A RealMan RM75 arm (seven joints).
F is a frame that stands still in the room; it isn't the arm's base.
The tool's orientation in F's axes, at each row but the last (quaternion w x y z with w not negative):
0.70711, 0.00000, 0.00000, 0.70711
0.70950, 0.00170, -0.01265, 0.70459
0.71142, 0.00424, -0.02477, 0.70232
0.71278, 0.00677, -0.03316, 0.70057
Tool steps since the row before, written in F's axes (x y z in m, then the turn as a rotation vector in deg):
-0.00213, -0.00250, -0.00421, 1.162, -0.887, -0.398
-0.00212, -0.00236, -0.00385, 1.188, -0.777, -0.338
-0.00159, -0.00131, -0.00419, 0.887, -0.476, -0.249
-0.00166, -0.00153, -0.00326, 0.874, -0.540, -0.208
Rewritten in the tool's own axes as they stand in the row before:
-0.00250, 0.00213, -0.00421, -0.887, -1.162, -0.398
-0.00245, 0.00216, -0.00377, -0.776, -1.188, -0.341
-0.00150, 0.00169, -0.00408, -0.475, -0.886, -0.255
-0.00174, 0.00175, -0.00310, -0.537, -0.875, -0.210

